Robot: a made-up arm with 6 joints.
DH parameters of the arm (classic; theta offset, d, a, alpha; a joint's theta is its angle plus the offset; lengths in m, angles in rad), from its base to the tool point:
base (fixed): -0.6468 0 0.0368 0
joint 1: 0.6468 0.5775 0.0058 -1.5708
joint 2: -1.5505 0 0.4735 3.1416
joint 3: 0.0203 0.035 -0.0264 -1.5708
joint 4: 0 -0.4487 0.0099 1.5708
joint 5: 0 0.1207 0.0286 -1.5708
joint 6: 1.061 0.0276 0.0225 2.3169
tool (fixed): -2.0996 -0.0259 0 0
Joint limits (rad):
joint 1: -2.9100..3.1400
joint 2: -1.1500..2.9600
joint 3: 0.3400..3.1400
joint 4: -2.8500..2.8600
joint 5: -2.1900..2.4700
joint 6: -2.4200..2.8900
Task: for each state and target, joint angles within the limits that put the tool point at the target. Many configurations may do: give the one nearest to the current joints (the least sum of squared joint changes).
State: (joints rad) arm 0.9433 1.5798 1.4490 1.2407 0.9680 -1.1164
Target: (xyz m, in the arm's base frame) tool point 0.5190 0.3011 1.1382
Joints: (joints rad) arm 0.6910 1.1028 2.0790 1.2554 0.9411 -1.1806
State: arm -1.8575 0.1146 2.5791 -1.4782 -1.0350 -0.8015
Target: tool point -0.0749 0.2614 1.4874
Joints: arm -1.5931 -0.1310 2.1731 -1.4817 -1.2896 -0.9671
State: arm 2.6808 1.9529 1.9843 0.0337 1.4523 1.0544
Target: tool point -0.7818 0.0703 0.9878
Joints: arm 3.1400 1.3252 2.3226 -0.7315 1.4893 0.8889
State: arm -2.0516 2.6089 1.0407 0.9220 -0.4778 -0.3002
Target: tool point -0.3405 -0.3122 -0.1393
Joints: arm -2.3558 2.2572 0.7453 0.8454 -0.3044 -0.2377
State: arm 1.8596 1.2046 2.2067 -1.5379 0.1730 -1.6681
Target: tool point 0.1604 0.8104 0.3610
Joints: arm 1.5326 2.0211 2.3526 -1.4305 0.3546 -1.6152
